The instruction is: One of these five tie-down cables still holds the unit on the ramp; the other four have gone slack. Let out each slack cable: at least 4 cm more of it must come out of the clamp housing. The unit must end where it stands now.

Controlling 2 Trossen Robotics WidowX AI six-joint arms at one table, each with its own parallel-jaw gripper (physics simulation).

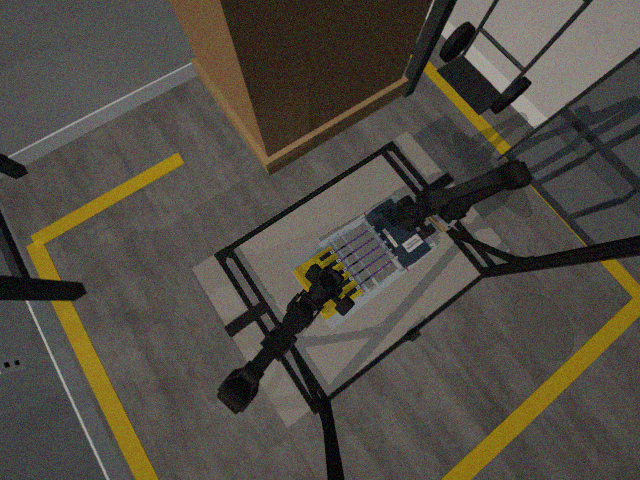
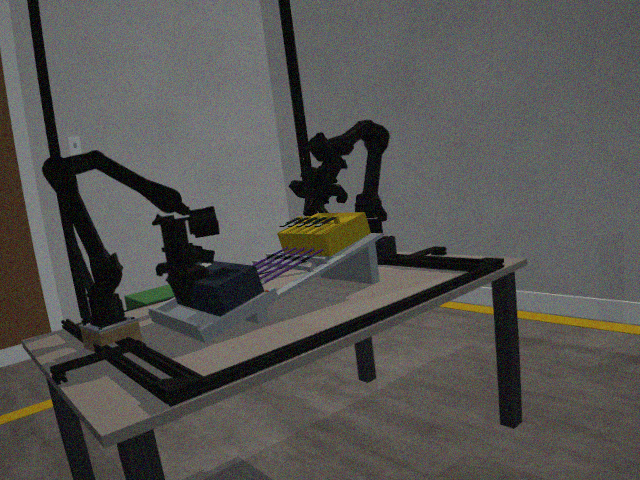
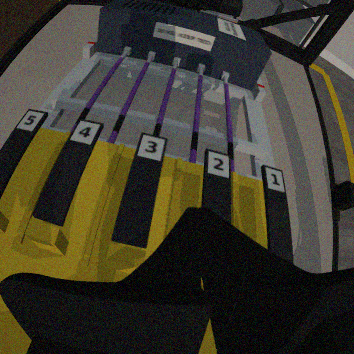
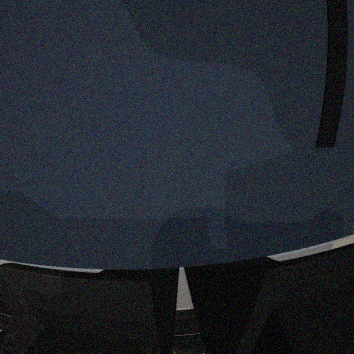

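A dark blue unit (image 1: 396, 243) (image 2: 223, 286) (image 3: 140, 31) (image 4: 158, 123) sits at the low end of a grey ramp (image 2: 351, 262) (image 3: 256, 123). Five purple cables (image 1: 366, 254) (image 2: 285, 262) (image 3: 165, 98) run from it up into a yellow clamp housing (image 1: 304, 271) (image 2: 332, 233) (image 3: 95, 182). The housing carries black levers numbered 1 to 5. My left gripper (image 1: 328, 286) (image 2: 313, 210) (image 3: 195, 216) is shut and empty, just above the housing near lever 2. My right gripper (image 2: 182, 281) (image 4: 180, 272) is shut and empty, with its tips against the unit's downhill face.
The ramp stands on a table with a black frame (image 1: 304, 201) (image 2: 366, 323). A green block (image 2: 147, 295) lies behind the unit. A tall brown crate (image 1: 318, 71) and a hand truck (image 1: 485, 71) stand on the floor beyond. A black pole (image 2: 294, 95) rises behind the housing.
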